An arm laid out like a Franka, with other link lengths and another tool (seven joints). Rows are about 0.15 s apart.
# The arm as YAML. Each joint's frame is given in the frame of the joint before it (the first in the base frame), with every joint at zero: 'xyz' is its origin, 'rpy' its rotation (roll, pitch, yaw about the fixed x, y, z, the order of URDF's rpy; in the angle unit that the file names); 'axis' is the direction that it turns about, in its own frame. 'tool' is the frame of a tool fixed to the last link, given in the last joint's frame.
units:
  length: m
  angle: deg
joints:
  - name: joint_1
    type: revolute
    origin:
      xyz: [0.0, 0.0, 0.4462]
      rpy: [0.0, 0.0, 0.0]
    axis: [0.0, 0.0, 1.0]
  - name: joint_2
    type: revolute
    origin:
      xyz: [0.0, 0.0, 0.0]
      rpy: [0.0, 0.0, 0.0]
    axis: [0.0, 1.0, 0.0]
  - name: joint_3
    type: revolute
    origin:
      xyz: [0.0, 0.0, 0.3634]
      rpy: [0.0, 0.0, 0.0]
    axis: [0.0, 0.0, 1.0]
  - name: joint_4
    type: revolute
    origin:
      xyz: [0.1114, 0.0, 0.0]
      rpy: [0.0, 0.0, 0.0]
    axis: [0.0, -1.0, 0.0]
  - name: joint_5
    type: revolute
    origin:
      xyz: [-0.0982, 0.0, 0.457]
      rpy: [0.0, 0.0, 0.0]
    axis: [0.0, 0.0, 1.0]
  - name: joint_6
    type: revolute
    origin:
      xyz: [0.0, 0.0, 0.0]
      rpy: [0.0, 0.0, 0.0]
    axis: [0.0, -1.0, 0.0]
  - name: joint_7
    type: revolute
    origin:
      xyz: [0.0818, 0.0, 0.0]
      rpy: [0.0, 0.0, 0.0]
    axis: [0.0, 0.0, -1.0]
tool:
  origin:
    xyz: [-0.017, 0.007, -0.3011]
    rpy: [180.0, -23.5, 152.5]
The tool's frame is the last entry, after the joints.
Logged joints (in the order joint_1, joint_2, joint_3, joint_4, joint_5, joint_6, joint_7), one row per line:
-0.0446 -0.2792 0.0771 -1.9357 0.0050 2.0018 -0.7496
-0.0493 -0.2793 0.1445 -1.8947 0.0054 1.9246 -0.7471
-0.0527 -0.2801 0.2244 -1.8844 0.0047 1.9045 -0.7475
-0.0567 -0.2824 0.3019 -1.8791 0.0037 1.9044 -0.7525
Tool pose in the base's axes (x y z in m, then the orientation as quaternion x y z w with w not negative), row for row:
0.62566 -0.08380 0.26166 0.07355 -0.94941 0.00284 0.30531
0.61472 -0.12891 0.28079 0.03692 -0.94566 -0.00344 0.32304
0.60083 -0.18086 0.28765 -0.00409 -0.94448 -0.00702 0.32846
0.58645 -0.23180 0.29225 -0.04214 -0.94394 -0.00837 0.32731
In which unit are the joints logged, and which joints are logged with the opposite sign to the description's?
The joints are logged in radians. Opposite sign: joint_2, joint_3.
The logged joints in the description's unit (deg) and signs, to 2 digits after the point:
-2.56 16.00 -4.42 -110.91 0.29 114.69 -42.95
-2.82 16.00 -8.28 -108.56 0.31 110.27 -42.81
-3.02 16.05 -12.86 -107.97 0.27 109.12 -42.83
-3.25 16.18 -17.30 -107.66 0.21 109.11 -43.12

